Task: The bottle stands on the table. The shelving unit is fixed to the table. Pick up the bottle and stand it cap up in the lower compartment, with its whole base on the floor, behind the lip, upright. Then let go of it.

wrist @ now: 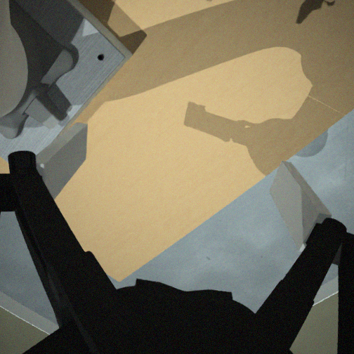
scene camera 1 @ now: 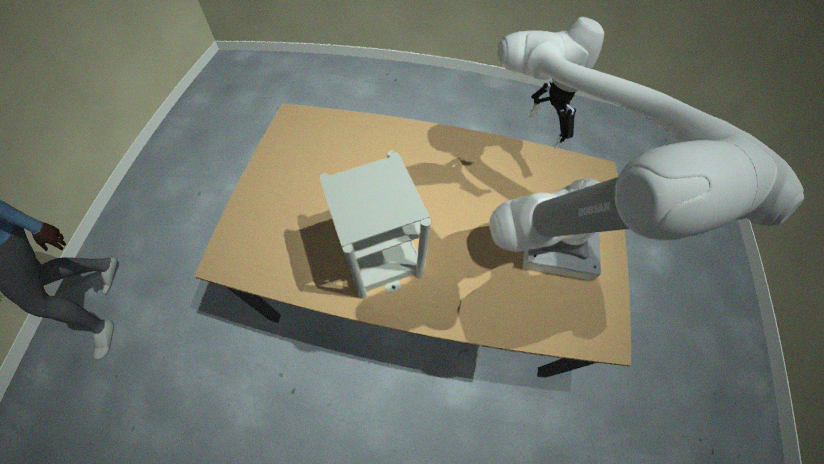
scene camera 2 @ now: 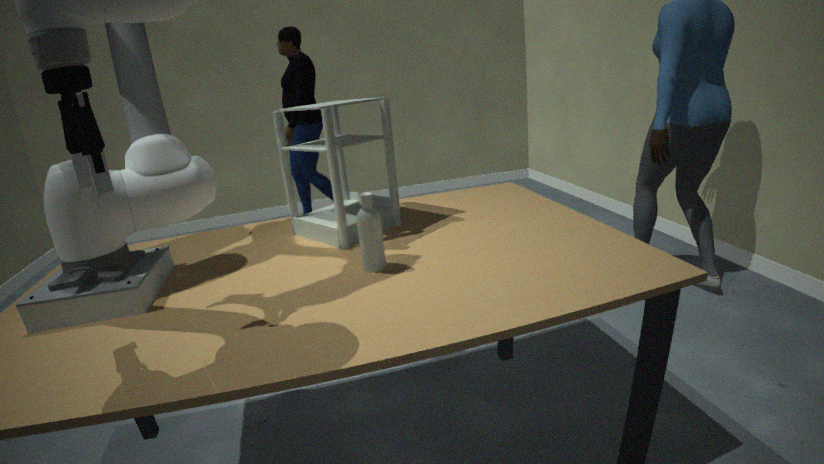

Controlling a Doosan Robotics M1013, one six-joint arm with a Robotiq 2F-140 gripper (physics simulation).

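Seen in the pictures: gripper, fingertip midpoint: (scene camera 1: 544,131) (scene camera 2: 95,189); arm's base, origin of the base link: (scene camera 2: 100,271).
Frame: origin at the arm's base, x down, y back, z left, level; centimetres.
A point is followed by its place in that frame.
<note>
The pale bottle (scene camera 2: 371,244) @[y -65.9, x -0.1, z -12.3 cm] stands upright, cap up, on the table, beside the shelving unit (scene camera 1: 374,198) @[y -62.1, x -30.2, z 21.5 cm] (scene camera 2: 338,201) @[y -60.8, x -6.5, z 4.9 cm]. In scene camera 1 the bottle does not show. The light grey-green unit has a top board, a middle shelf, corner posts and a low lip around its lower compartment. Scene camera 1 shows part of the lower floor; no bottle shows there. My gripper (scene camera 1: 546,127) @[y -16.5, x -23.2, z -23.1 cm] (scene camera 2: 95,183) @[y -16.5, x -23.2, z -23.1 cm] (wrist: 182,159) is wide open and empty. It hangs high over the table's edge on the robot's side, well away from bottle and unit, pointing down.
The wooden table (scene camera 1: 259,172) @[y -122.1, x 6.7, z -2.9 cm] (scene camera 2: 490,259) @[y -92.1, x 6.6, z -17.1 cm] (wrist: 150,190) carries the arm's base plate (scene camera 1: 562,268) @[y -0.3, x 0.9, z 14.0 cm] (scene camera 2: 86,311) @[y -1.3, x 3.8, z -13.8 cm] (wrist: 100,75). A small plate with a dark hole (scene camera 1: 393,286) @[y -55.6, x 5.8, z 31.0 cm] lies at the unit's foot. A person in blue (scene camera 2: 694,74) and a person in black (scene camera 2: 298,86) stand beyond the table.
</note>
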